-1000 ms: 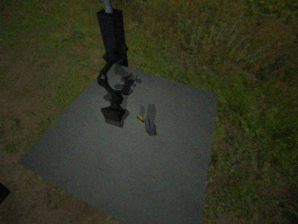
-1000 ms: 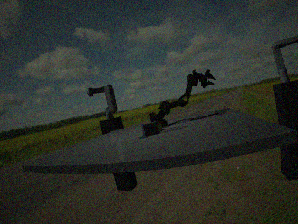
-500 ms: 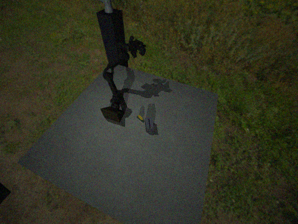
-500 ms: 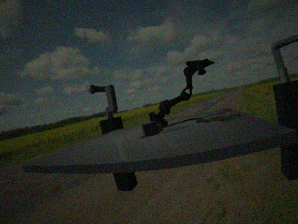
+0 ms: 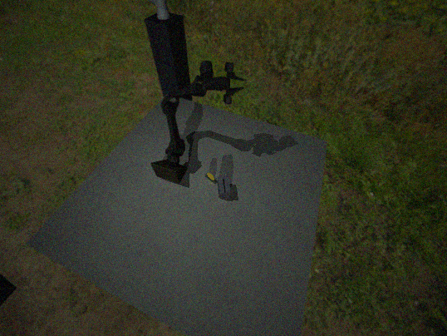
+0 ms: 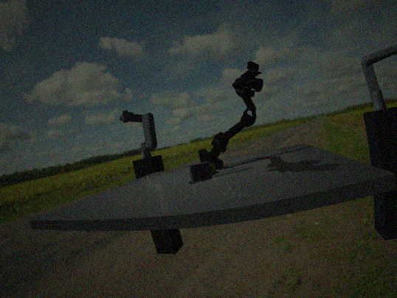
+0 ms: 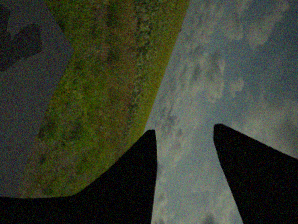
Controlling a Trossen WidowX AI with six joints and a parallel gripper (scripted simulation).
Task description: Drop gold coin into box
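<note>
My gripper tip is 400 mm above the gold coin, 340 mm to the left of it and 20 mm past it.
</note>
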